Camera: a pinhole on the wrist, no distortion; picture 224 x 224 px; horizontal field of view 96.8 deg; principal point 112.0 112.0 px. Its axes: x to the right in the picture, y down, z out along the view. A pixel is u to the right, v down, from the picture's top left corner.
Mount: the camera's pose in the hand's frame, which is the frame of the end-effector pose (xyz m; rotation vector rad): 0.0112 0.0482 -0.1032 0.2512 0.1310 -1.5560
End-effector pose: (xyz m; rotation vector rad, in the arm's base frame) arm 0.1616 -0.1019 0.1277 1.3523 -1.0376 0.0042
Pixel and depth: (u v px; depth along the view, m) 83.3 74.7 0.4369
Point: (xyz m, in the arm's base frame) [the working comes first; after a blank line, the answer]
In the camera's frame: -0.1261 -0.1639 0.4369

-0.1858 -0.2470 0.0212
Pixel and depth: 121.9 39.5 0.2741
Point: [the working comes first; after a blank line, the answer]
In the camera's frame: 0.0273 -0.1998 0.2741

-0.0195 -0.1114 -0.0513
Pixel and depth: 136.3 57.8 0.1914
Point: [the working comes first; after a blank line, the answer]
In the camera's frame: 0.0468 -0.1043 0.1914

0.0857 -0.1056 0.0211
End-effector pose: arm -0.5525 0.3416 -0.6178 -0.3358 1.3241 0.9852
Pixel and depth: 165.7 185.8 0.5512
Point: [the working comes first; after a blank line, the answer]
In the camera's frame: 0.2977 0.4091 0.5512

-0.0415 0.5580 -0.9792
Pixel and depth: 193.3 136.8 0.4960
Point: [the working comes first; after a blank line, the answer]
In the camera's frame: 0.4055 0.1237 0.4960

-0.0200 0.3209 -0.7807
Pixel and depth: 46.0 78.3 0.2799
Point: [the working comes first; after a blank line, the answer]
In the camera's frame: -0.1858 -0.0949 0.2799

-0.5335 0.5364 -0.4147
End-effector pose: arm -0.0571 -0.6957 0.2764 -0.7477 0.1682 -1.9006
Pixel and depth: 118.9 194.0 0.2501
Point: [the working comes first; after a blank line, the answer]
In the camera's frame: 0.0174 0.2062 0.2501

-0.0478 -0.8222 0.4926
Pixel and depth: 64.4 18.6 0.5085
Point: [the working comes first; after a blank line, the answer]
In the camera's frame: -0.2434 -0.4776 0.5085

0.4383 -0.2426 0.3187
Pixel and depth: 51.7 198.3 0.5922
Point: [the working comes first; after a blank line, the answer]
In the camera's frame: -0.3591 0.5140 0.5922

0.3509 -1.0934 0.8404
